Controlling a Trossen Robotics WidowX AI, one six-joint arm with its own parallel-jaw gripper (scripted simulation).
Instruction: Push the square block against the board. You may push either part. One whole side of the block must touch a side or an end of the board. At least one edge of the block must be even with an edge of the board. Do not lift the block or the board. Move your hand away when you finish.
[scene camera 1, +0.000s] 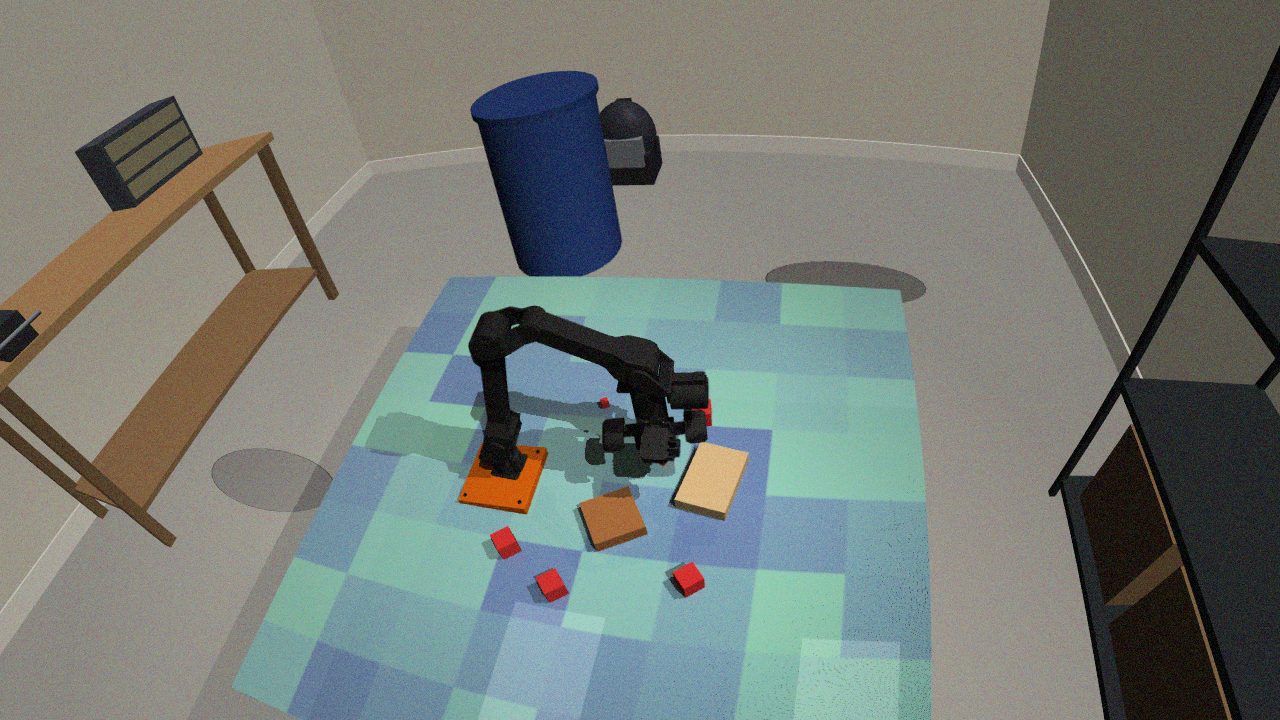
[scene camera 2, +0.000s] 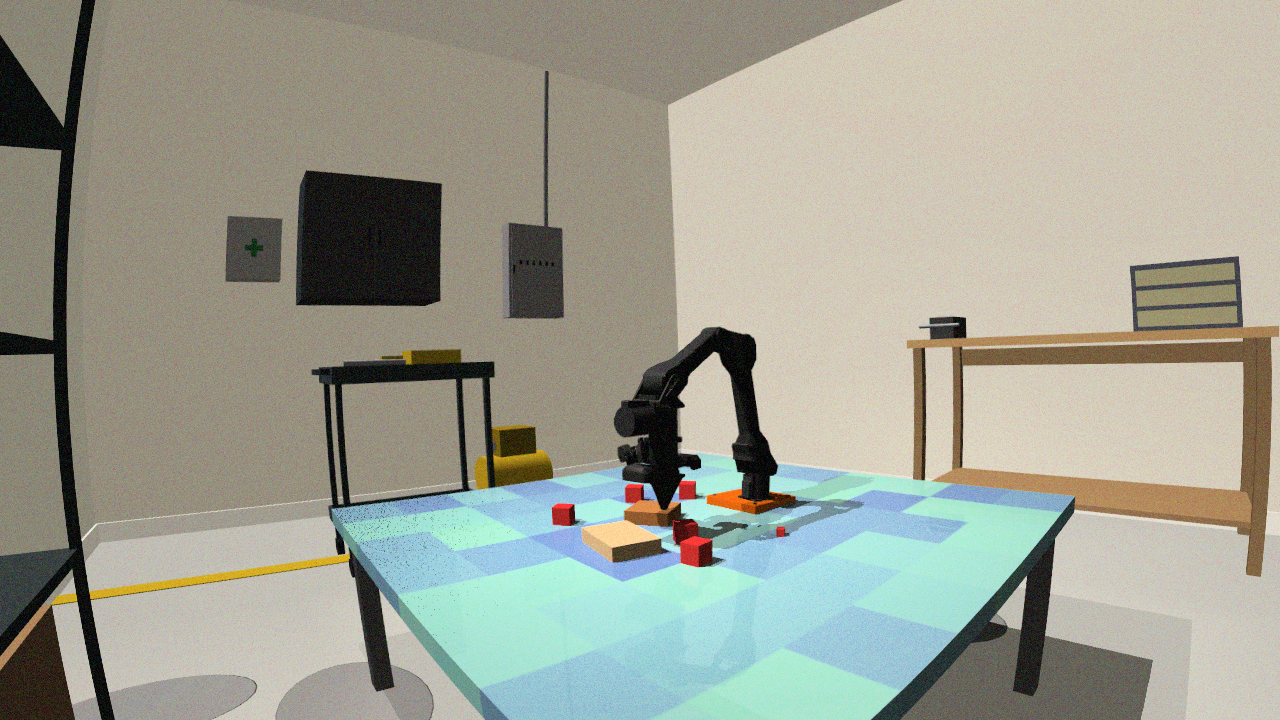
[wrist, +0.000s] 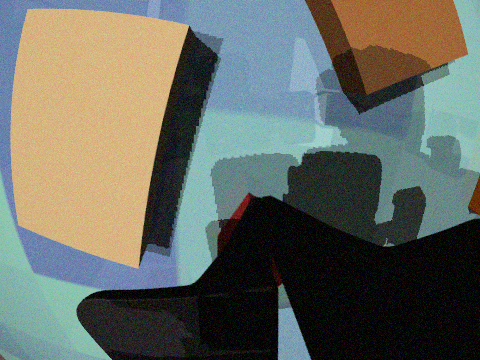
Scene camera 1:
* gripper: 660, 457
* board: 713, 478
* square block: 612, 519
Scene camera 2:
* gripper: 663, 509
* board: 619, 541
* square block: 648, 513
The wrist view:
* gripper: 261, 207
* board: 94, 94
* square block: 369, 52
